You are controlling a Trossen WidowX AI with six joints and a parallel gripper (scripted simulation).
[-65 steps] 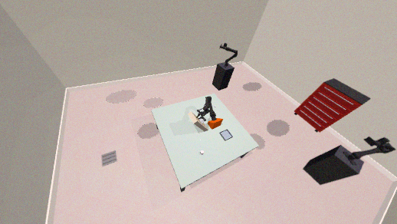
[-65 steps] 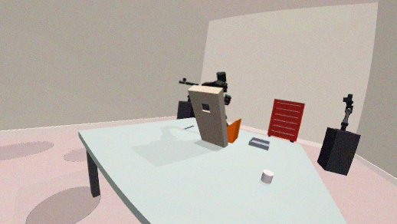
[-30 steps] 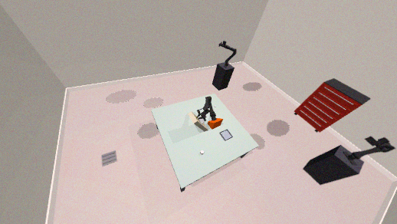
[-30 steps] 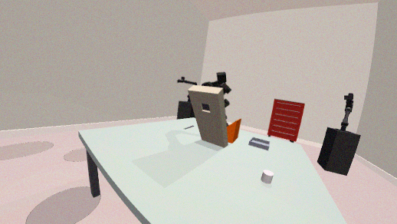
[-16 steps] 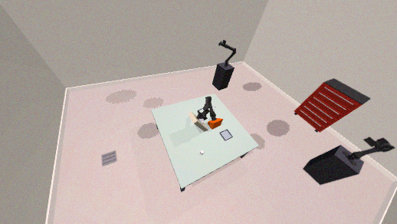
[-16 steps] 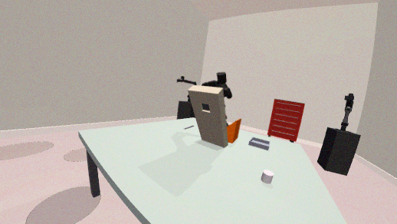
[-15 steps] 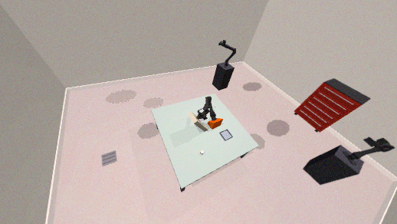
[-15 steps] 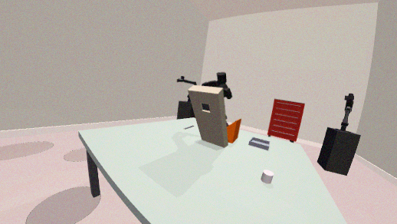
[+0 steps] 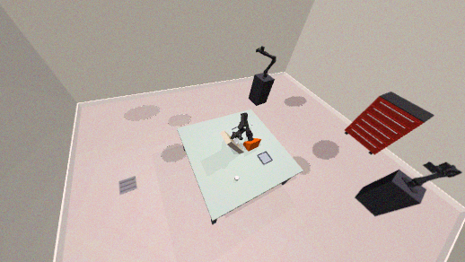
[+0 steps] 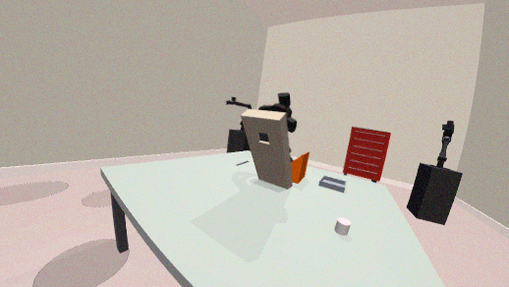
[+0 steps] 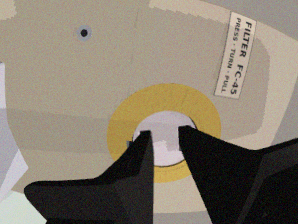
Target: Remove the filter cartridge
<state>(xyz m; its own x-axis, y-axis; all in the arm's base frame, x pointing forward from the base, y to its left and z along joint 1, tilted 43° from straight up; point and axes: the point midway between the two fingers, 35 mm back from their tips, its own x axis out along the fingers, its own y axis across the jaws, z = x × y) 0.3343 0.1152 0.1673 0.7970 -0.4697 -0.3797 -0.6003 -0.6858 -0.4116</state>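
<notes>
Right now my gripper tip is 10 mm short of the white cylindrical tool and 10 mm above it. Also, from my gripper tip: grey tray: 390 mm behind, 320 mm to the left, 270 mm below.
</notes>
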